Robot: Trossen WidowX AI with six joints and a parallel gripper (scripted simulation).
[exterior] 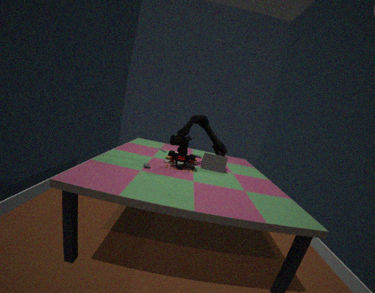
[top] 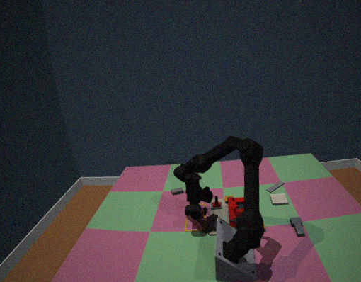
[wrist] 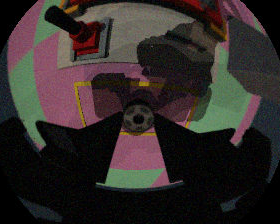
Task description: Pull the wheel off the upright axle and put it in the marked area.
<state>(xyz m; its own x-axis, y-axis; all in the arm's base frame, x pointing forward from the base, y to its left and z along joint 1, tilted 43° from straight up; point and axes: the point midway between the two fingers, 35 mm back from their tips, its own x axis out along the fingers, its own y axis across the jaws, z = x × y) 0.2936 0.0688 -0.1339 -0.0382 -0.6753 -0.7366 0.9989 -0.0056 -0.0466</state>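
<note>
The dark wheel lies right at my gripper tip. From my gripper tip the other things lie so: upright axle 70 mm ahead, 100 mm to the right, 30 mm above.
</note>
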